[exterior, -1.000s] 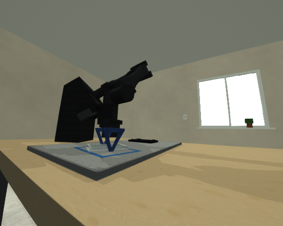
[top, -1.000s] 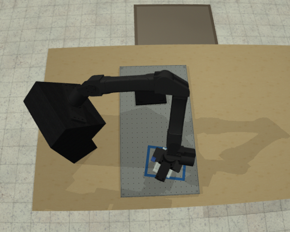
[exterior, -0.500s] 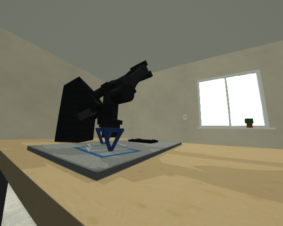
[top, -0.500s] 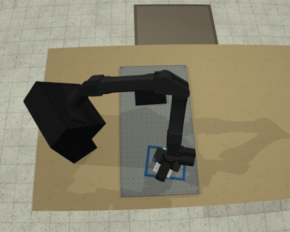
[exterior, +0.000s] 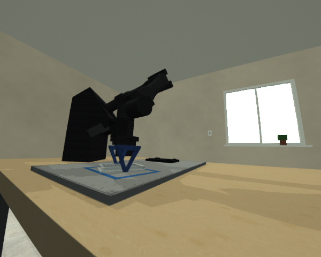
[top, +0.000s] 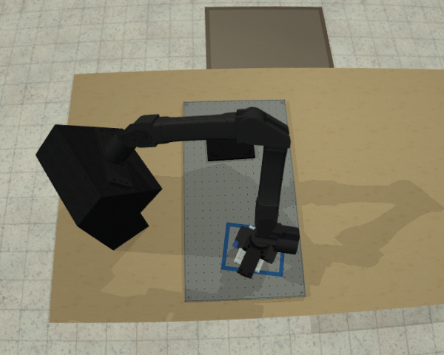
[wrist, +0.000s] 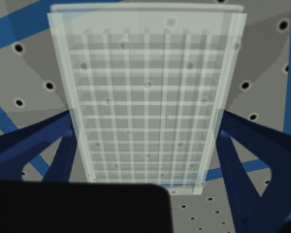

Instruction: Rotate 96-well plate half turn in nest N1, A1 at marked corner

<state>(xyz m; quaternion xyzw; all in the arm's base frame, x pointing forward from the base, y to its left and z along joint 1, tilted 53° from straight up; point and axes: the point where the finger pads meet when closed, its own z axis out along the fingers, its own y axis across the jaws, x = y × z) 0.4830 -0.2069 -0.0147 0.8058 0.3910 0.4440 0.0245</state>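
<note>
Right now the black plate nest N1 is 370 mm to the left of my hand and 60 mm behind it. Round my hand: clear 96-well plate (right at my hand); white A1 label (420 mm to the left, 140 mm behind).
</note>
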